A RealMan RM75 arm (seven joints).
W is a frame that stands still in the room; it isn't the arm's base.
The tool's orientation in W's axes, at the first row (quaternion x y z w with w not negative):
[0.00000, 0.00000, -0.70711, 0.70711]
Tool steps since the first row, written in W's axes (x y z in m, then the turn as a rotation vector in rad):
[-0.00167, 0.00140, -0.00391, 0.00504, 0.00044, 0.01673]
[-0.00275, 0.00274, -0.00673, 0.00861, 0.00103, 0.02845]
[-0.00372, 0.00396, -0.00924, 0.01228, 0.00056, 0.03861]
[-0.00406, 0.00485, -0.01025, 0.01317, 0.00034, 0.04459]
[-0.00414, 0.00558, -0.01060, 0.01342, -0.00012, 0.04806]
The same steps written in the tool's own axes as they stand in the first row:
[-0.00140, -0.00167, -0.00391, -0.00044, 0.00504, 0.01673]
[-0.00274, -0.00275, -0.00673, -0.00103, 0.00861, 0.02845]
[-0.00396, -0.00372, -0.00924, -0.00056, 0.01228, 0.03861]
[-0.00485, -0.00406, -0.01025, -0.00034, 0.01317, 0.04459]
[-0.00558, -0.00414, -0.01060, 0.00012, 0.01342, 0.04806]

